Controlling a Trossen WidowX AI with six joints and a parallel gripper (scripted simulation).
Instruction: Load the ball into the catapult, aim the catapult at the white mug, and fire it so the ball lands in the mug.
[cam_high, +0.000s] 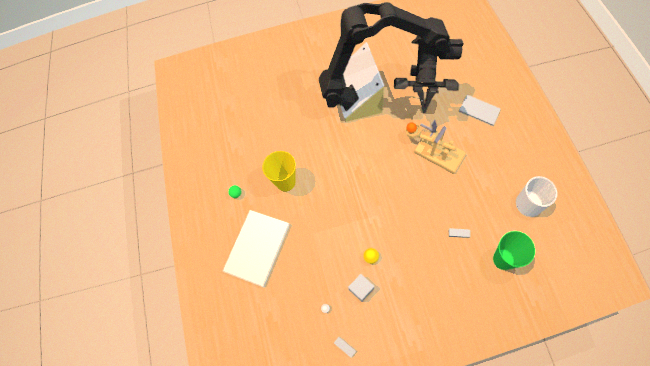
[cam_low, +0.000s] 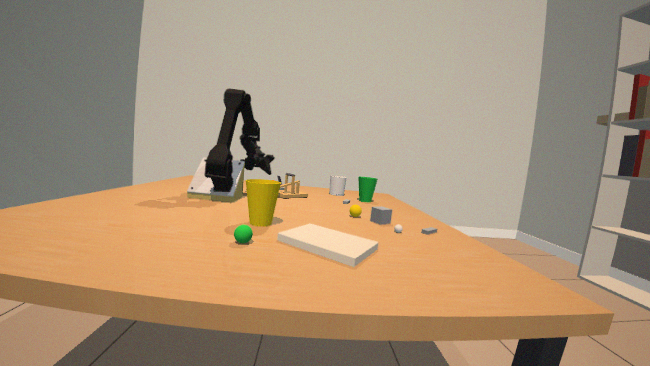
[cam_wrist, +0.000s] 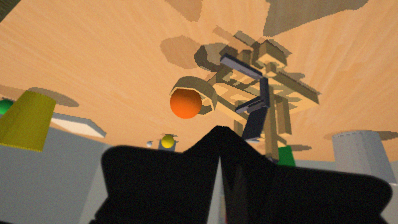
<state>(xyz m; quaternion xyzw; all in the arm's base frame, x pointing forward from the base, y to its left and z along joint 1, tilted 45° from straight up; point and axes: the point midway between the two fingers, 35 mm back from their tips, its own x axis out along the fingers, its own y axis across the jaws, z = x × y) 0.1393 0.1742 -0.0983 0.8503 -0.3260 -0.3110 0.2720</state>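
Now: the orange ball 20 mm ahead of my gripper tip, 40 mm to the right of it and 40 mm below it. Round my gripper tip: white mug 350 mm ahead, 210 mm to the left, 70 mm below; yellow ball 340 mm ahead, 300 mm to the right, 80 mm below; wooden catapult 60 mm ahead, 50 mm below.
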